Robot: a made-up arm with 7 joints. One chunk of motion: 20 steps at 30 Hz.
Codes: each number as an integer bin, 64 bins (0 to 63) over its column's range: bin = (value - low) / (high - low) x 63, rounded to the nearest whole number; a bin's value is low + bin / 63 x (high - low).
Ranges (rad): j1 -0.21..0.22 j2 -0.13..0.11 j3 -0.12..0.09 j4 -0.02..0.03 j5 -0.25..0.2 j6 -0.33..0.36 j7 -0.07..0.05
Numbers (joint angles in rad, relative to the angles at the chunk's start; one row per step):
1: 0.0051 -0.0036 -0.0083 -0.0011 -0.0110 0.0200 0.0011
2: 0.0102 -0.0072 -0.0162 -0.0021 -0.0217 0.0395 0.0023
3: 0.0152 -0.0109 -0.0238 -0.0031 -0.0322 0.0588 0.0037
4: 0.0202 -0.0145 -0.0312 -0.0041 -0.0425 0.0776 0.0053
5: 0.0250 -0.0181 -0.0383 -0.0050 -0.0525 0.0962 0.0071
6: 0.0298 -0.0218 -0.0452 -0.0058 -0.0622 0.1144 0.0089
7: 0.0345 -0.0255 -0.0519 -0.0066 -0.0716 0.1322 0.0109
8: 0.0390 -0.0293 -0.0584 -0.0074 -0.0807 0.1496 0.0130
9: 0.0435 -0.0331 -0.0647 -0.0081 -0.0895 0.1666 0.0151
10: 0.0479 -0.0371 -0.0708 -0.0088 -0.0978 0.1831 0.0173
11: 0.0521 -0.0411 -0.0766 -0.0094 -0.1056 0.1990 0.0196
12: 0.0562 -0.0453 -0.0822 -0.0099 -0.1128 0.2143 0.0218
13: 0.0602 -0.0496 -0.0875 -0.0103 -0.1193 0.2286 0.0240
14: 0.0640 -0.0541 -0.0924 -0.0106 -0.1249 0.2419 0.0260
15: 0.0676 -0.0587 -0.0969 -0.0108 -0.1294 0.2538 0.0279
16: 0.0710 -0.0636 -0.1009 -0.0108 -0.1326 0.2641 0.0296
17: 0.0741 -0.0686 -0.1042 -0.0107 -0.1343 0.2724 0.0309
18: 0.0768 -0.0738 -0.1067 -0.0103 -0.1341 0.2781 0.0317
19: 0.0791 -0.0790 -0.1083 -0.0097 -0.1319 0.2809 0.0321
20: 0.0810 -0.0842 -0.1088 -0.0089 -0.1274 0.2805 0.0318
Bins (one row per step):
1: 32 33 34 24 33 32 37
2: 32 32 31 23 32 34 38
3: 33 31 29 21 30 35 39
4: 34 30 27 20 29 37 40
5: 34 29 25 19 28 39 40
6: 35 28 22 18 26 41 41
7: 36 27 20 17 25 42 42
8: 36 26 18 16 24 44 44
9: 37 25 17 15 22 45 45
10: 38 24 15 14 21 47 46
11: 38 23 13 13 20 48 47
12: 39 22 11 13 19 50 48
13: 40 21 10 12 18 51 49
14: 40 20 8 12 18 52 50
15: 41 19 7 12 17 53 51
16: 41 17 6 12 16 54 52
17: 42 16 5 12 16 55 53
18: 42 15 4 12 16 56 53
19: 42 13 4 13 17 56 54
20: 43 12 3 14 17 56 53

